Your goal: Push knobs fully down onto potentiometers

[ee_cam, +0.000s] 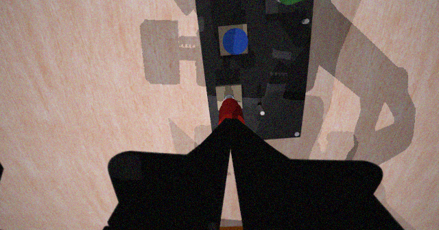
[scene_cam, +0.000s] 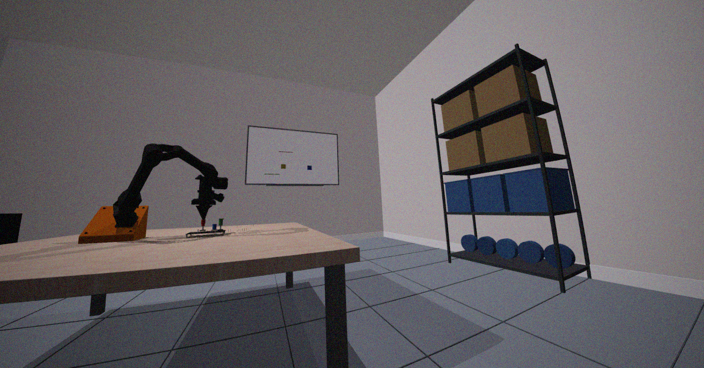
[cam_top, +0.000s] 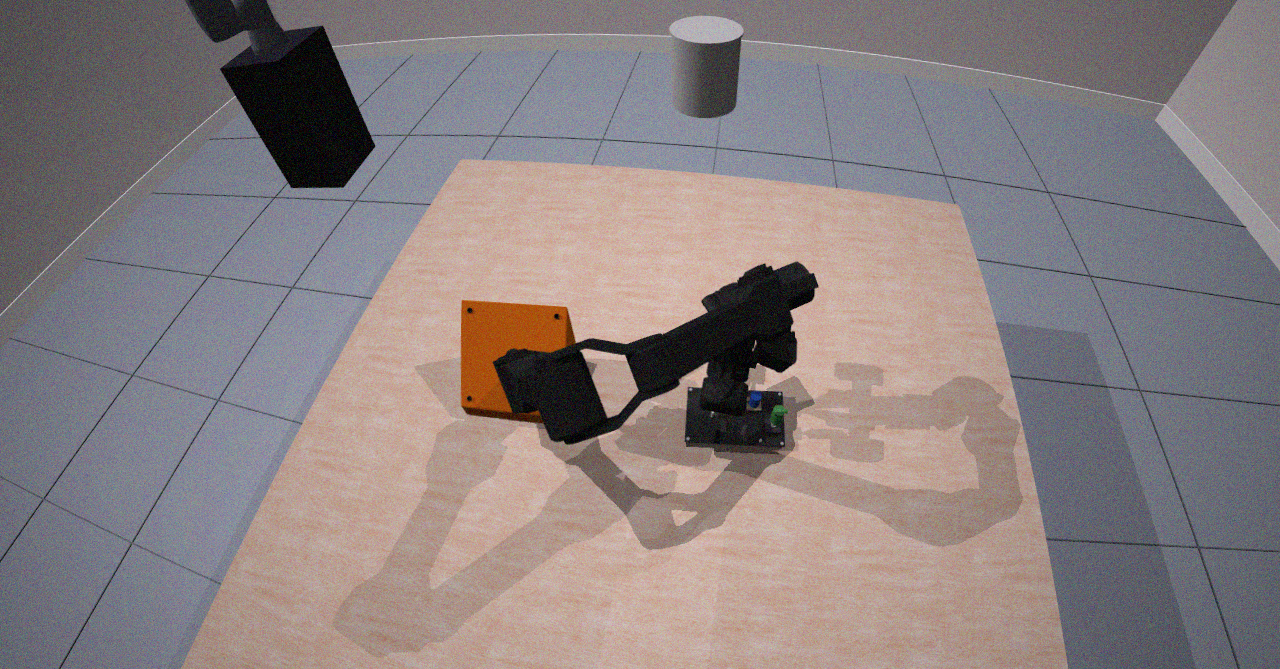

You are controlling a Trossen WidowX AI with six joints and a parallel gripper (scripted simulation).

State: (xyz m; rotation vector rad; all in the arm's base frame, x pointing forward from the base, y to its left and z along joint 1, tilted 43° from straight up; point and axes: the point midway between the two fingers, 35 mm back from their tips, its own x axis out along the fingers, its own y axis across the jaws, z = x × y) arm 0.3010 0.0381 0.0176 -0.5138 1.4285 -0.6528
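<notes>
Now: the red knob 2 cm below my gripper tip. Round my gripper tip: green knob 8 cm ahead, 4 cm to the right, 1 cm below.
</notes>
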